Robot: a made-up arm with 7 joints. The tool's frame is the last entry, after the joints.
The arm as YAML. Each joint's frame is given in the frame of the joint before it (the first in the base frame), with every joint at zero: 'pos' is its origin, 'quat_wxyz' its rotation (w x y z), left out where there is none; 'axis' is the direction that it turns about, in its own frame. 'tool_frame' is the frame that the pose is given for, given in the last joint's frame.
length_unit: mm
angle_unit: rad
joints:
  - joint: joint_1
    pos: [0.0, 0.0, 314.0]
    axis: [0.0, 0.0, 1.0]
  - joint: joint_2
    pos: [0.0, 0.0, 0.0]
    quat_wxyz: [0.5, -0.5, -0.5, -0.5]
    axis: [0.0, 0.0, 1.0]
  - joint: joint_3
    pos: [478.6, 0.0, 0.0]
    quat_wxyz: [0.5, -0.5, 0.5, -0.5]
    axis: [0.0, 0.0, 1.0]
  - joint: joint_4
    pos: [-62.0, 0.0, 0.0]
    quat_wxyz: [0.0, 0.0, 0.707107, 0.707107]
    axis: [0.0, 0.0, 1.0]
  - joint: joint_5
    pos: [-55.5, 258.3, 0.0]
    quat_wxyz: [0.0, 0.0, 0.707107, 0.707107]
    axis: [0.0, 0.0, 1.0]
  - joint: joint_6
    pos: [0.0, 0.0, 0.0]
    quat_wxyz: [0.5, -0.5, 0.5, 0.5]
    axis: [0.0, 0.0, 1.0]
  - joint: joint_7
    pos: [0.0, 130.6, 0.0]
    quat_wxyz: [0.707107, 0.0, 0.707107, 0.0]
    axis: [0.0, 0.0, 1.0]
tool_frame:
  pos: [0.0, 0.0, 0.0]
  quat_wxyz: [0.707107, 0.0, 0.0, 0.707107]
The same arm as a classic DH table. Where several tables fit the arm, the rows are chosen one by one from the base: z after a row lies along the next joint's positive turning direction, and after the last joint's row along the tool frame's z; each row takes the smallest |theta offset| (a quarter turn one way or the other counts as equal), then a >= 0, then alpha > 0; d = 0 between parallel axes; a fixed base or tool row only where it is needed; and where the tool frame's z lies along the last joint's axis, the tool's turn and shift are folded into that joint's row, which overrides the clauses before.
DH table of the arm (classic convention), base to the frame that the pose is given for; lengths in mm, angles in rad. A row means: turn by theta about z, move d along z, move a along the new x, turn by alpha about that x. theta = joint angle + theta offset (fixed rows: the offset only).
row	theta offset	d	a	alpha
joint_1	0	314	0	-1.5708
joint_2	0	0	0	1.5708
joint_3	0	478.6	62	1.5708
joint_4	0	0	-55.5	-1.5708
joint_5	0	258.3	0	1.5708
joint_6	0	0	130.6	1.5708
joint_7	0	0	0	0

